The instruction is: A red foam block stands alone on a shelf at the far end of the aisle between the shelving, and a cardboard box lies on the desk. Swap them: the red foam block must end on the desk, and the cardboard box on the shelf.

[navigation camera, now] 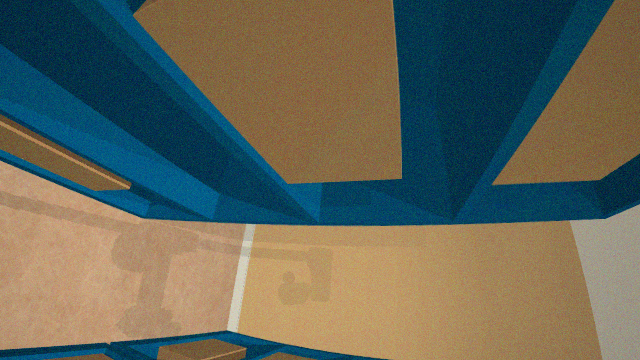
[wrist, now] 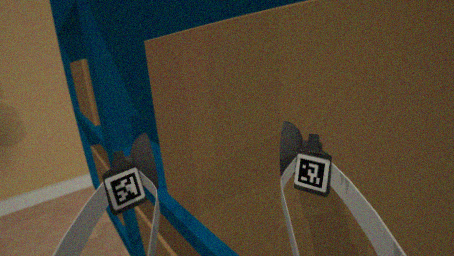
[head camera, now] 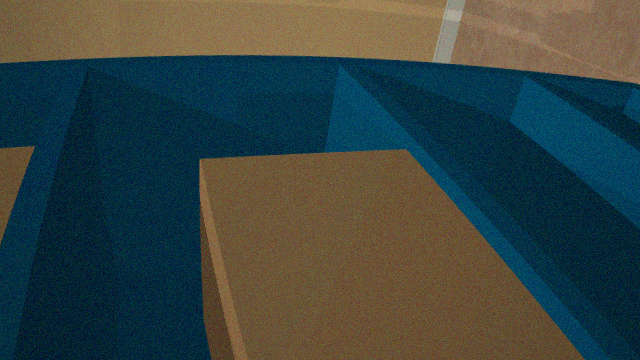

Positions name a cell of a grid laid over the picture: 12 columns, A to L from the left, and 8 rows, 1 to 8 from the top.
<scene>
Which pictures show my gripper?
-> The wrist view only.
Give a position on a blue shelving unit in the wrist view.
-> D2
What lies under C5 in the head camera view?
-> A blue shelving unit.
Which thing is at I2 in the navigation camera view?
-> A blue shelving unit.
</scene>
